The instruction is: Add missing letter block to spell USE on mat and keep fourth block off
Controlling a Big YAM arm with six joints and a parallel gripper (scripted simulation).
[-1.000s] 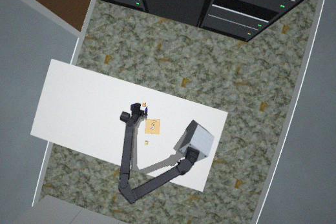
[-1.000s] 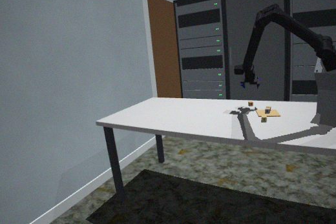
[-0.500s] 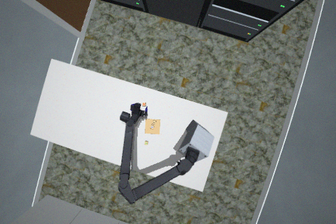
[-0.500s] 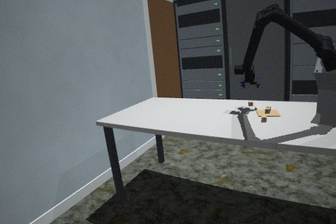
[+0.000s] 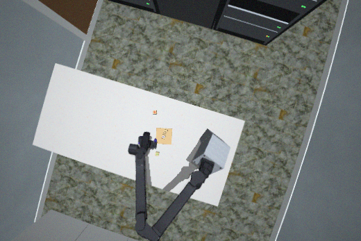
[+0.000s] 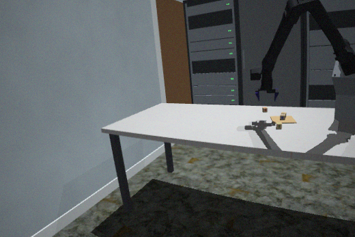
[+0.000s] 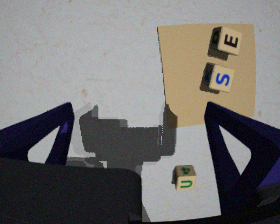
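Now: hand 90 mm past the block, 140 mm to the right of it and 120 mm above it.
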